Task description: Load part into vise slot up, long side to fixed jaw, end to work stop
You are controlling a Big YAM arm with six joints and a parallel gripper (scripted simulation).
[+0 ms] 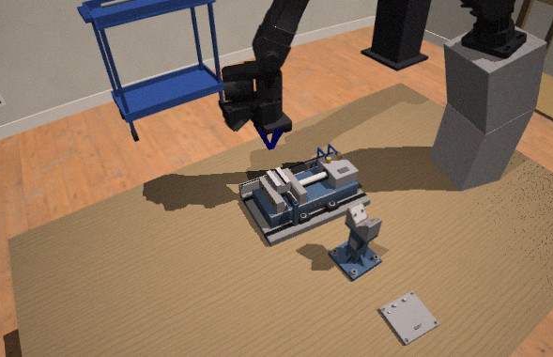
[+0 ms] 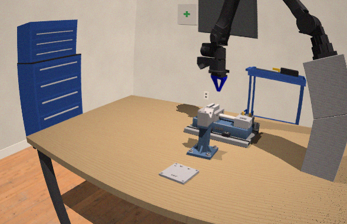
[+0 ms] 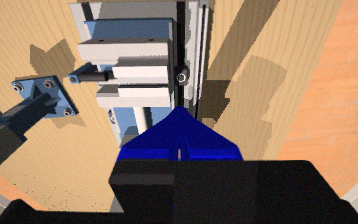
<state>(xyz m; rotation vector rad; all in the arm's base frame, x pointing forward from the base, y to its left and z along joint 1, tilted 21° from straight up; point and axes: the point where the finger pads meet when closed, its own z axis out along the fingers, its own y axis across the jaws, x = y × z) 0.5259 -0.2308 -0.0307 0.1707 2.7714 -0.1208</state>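
The part lies 1 cm ahead of my hand, 4 cm to the left of it and 7 cm below it. From my hand the other things lie so: moving jaw: 2 cm behind, 7 cm to the left, 10 cm below; work stop rod: 2 cm ahead, 11 cm to the left, 8 cm below; fixed jaw: 4 cm ahead, 6 cm to the left, 10 cm below.
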